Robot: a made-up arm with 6 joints. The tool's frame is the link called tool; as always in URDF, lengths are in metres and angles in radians.
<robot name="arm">
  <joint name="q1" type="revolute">
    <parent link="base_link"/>
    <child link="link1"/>
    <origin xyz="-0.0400 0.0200 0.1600" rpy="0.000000 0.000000 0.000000"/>
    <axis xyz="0 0 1"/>
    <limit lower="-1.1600" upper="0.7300"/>
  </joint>
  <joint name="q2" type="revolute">
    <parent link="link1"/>
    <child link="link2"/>
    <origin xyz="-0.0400 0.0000 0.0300" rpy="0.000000 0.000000 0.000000"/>
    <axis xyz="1 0 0"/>
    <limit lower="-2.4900" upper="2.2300"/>
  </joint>
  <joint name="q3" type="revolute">
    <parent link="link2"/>
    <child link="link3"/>
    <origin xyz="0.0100 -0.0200 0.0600" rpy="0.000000 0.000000 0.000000"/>
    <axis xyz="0 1 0"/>
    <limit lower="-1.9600" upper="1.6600"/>
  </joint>
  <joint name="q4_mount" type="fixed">
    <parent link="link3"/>
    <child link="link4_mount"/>
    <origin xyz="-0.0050 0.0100 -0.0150" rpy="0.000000 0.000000 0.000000"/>
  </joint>
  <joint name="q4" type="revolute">
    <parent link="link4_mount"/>
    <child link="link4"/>
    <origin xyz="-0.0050 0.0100 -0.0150" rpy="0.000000 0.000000 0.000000"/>
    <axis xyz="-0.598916 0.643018 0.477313"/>
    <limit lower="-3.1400" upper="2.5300"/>
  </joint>
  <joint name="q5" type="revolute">
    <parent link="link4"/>
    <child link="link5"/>
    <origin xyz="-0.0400 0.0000 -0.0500" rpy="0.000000 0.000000 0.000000"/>
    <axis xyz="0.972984 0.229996 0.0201"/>
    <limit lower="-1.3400" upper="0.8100"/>
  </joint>
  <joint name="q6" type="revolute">
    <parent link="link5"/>
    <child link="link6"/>
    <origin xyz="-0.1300 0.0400 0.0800" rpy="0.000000 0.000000 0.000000"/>
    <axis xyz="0 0 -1"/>
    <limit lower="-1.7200" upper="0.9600"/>
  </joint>
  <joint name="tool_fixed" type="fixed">
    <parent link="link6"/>
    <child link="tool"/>
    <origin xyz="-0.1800 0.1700 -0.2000" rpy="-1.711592 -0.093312 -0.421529"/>
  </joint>
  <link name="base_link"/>
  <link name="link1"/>
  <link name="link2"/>
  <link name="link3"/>
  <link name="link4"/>
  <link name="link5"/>
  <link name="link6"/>
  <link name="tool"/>
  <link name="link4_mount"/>
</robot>
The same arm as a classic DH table. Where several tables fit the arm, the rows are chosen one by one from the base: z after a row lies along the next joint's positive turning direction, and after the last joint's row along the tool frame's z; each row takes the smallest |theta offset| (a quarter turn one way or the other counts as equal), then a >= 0, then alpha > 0; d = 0 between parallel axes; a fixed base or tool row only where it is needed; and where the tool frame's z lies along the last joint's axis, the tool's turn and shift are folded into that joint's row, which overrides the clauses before.
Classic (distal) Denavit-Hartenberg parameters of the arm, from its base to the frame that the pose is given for. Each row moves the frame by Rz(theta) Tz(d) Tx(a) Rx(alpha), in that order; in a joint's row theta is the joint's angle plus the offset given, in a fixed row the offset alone. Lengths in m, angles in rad.
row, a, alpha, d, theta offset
base (fixed), -0.0447, 0, 0, -0.4636
q1, 0, -1.5708, 0.19, -1.1071
q2, 0.06, 1.5708, -0.03, -1.5708
q3, -0.0297, 0.8724, 0.0091, 0.6729
q4, -0.0465, -2.01, -0.0348, -0.7579
q5, -0.0688, -1.5909, -0.166, 1.004
q6, -0.2349, 1.4306, 0.1066, -0.9039
tool (fixed), 0, 0, 0.0792, -0.0942
Joint limits (rad, base to tool): -1.16..0.73 -2.49..2.23 -1.96..1.66 -3.14..2.53 -1.34..0.81 -1.72..0.96

